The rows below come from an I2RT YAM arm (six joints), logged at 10 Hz.
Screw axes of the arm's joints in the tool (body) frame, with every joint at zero. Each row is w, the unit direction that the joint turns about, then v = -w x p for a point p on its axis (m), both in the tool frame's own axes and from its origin. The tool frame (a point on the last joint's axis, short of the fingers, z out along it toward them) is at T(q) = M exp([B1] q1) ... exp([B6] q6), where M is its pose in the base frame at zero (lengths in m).
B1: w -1 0 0 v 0 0.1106 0
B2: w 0 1 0 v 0.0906 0 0.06
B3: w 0 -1 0 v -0.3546 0 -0.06
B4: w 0 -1 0 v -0.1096 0 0
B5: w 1 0 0 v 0 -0.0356 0
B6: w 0 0 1 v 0 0 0
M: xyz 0.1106 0 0.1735 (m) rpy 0 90 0 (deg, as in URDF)
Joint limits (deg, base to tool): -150..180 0..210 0..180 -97..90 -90..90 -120..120
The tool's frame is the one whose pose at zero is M.
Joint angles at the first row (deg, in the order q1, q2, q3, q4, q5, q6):
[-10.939 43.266 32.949 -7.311 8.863 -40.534]
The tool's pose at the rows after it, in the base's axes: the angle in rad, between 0 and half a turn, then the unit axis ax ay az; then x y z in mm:
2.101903 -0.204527 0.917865 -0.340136 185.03 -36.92 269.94
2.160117 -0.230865 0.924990 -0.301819 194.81 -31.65 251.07
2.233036 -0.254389 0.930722 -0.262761 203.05 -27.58 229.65
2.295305 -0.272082 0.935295 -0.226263 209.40 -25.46 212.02
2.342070 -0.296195 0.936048 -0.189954 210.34 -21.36 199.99
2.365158 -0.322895 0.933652 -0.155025 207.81 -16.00 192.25
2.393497 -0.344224 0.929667 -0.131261 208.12 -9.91 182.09
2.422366 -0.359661 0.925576 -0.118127 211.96 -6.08 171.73
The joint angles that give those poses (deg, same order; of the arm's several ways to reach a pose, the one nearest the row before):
[-9.802 45.059 32.710 -7.246 7.880 -40.490]
[-8.011 48.817 31.528 -7.355 6.765 -40.381]
[-6.808 53.058 30.284 -7.596 5.345 -40.446]
[-6.370 57.079 29.626 -7.901 3.334 -40.533]
[-5.671 59.155 29.169 -9.499 0.754 -41.145]
[-4.796 59.658 28.511 -11.135 -2.305 -41.932]
[-3.355 61.363 27.681 -11.114 -3.683 -42.457]
[-2.349 64.291 27.244 -9.825 -4.207 -43.156]

